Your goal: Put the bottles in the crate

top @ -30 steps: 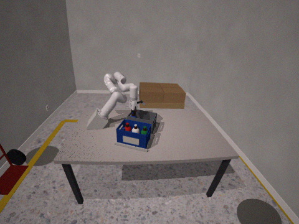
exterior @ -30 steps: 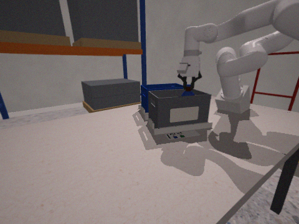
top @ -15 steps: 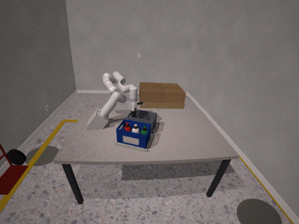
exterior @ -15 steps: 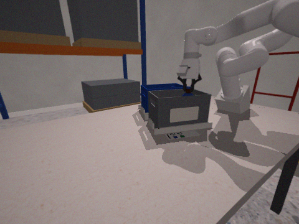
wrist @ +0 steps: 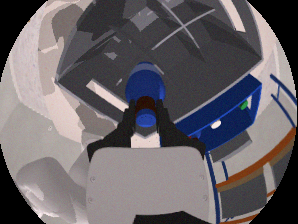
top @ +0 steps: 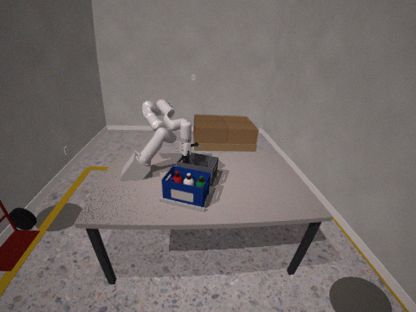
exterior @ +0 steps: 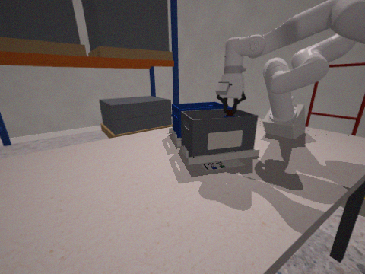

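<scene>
Right now my hand is 10 cm short of the grey crate and 10 cm above it. Round my hand: blue crate 21 cm to the right, 10 cm below, 1 cm behind; red-capped bottle 13 cm to the right, 9 cm below, 7 cm behind; white-capped bottle 17 cm to the right, 9 cm below, 1 cm ahead.
</scene>
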